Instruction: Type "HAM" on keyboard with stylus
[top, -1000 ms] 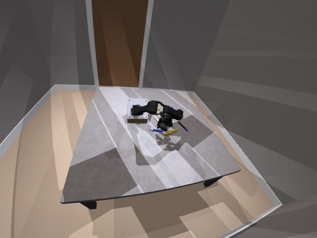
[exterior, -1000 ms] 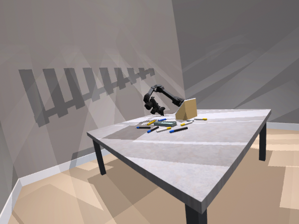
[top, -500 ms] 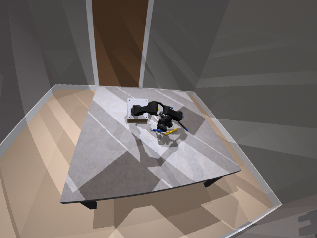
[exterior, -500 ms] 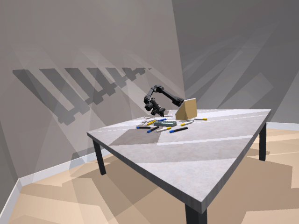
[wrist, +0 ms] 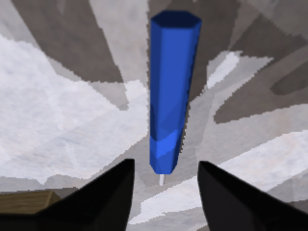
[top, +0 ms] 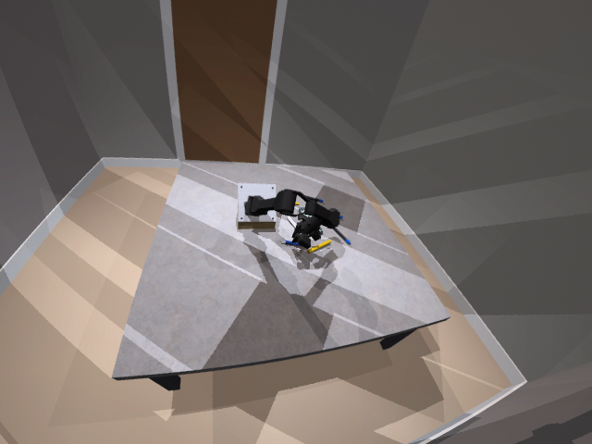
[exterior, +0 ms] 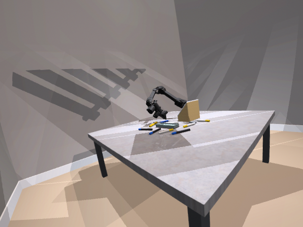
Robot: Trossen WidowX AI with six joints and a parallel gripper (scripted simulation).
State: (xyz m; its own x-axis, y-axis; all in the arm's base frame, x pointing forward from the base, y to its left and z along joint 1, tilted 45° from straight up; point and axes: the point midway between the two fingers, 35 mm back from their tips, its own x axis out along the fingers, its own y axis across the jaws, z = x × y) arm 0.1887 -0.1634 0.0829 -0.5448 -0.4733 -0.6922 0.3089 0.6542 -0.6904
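My gripper tip is 20 mm past the blue stylus and 20 mm above it. Also, from my gripper tip: M key 170 mm ahead, 80 mm to the left, 20 mm below.
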